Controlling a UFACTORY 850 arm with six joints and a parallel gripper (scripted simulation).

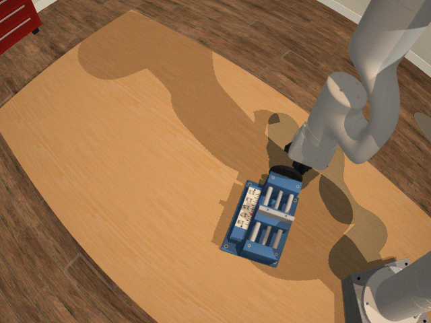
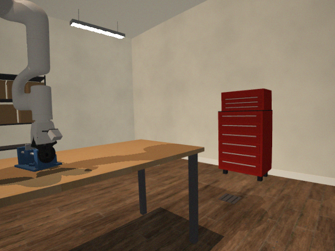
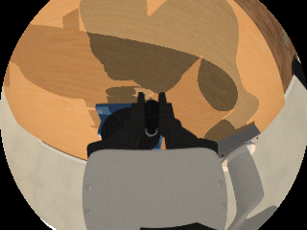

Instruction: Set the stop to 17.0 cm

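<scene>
The black handwheel is 20 mm to the left of my hand. Also, from my hand: grey stop bar: 30 mm behind, 160 mm to the left, 10 mm above.
</scene>
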